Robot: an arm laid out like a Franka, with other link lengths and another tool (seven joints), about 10 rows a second.
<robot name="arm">
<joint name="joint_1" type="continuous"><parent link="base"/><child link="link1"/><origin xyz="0 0 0.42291" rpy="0 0 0"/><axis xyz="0 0 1"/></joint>
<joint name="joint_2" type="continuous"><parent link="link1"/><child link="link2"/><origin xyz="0 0 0" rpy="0 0 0"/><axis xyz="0 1 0"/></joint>
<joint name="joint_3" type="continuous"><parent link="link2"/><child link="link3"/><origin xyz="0 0 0.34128" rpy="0 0 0"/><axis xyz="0 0 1"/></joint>
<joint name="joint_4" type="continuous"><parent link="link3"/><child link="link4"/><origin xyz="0.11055 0 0" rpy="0 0 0"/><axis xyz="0 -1 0"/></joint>
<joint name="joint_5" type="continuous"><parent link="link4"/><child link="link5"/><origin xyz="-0.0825 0 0.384" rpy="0 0 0"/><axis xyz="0 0 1"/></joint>
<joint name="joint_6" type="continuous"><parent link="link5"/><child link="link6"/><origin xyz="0 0 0" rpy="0 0 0"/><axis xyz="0 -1 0"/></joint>
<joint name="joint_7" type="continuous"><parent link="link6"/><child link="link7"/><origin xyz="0.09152 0 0" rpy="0 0 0"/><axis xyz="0 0 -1"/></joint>
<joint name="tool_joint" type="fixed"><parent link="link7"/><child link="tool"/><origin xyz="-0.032 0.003 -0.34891" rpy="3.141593 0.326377 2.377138"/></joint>
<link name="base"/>
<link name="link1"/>
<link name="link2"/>
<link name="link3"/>
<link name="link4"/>
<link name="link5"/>
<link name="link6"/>
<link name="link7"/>
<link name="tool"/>
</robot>
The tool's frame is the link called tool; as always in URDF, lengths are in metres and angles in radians. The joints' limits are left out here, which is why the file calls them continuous.
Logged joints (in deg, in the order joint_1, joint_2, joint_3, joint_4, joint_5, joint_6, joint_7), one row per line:
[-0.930, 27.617, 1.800, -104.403, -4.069, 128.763, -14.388]
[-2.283, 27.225, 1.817, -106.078, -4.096, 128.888, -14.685]
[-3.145, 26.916, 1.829, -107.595, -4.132, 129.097, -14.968]
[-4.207, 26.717, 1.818, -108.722, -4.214, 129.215, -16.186]
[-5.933, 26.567, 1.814, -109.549, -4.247, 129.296, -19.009]
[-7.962, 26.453, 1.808, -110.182, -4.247, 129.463, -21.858]
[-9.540, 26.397, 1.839, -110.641, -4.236, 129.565, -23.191]
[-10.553, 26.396, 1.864, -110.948, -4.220, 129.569, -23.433]
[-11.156, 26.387, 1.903, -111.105, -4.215, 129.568, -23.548]
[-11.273, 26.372, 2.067, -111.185, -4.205, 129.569, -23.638]
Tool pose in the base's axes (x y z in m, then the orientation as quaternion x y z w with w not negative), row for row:
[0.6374, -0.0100, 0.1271, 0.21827, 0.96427, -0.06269, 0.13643]
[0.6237, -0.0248, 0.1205, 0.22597, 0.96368, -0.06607, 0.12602]
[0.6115, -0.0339, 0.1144, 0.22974, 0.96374, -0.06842, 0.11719]
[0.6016, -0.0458, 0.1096, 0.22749, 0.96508, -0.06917, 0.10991]
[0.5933, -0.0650, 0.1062, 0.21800, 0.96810, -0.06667, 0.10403]
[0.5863, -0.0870, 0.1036, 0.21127, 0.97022, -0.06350, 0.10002]
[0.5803, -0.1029, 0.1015, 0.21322, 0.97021, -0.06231, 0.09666]
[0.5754, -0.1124, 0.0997, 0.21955, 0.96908, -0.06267, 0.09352]
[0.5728, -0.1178, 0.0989, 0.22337, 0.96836, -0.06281, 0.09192]
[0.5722, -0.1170, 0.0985, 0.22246, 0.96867, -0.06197, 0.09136]
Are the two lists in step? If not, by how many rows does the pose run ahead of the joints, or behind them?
They are in step.
